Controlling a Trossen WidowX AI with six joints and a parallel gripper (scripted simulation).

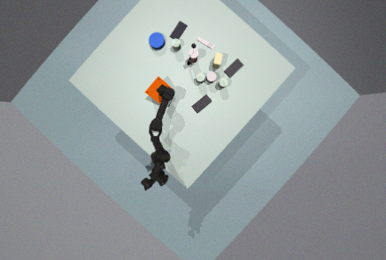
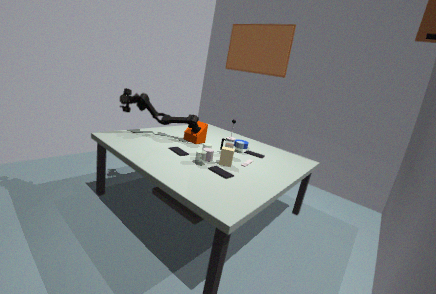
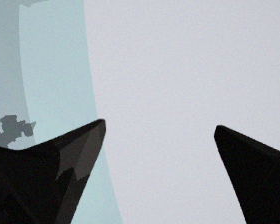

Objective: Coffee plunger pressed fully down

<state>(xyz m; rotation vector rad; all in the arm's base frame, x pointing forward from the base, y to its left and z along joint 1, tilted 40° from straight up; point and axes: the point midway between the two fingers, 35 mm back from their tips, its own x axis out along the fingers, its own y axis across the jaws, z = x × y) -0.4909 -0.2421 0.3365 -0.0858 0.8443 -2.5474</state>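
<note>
Now: gripper tip 84 cm short of the coffee press, 42 cm to the right of it and 9 cm above it. Round my gripper tip: cream block 96 cm ahead, 28 cm to the left, 17 cm below; then white bar 102 cm ahead, 45 cm to the left, 22 cm below; then blue disc 76 cm ahead, 73 cm to the left, 20 cm below.
</note>
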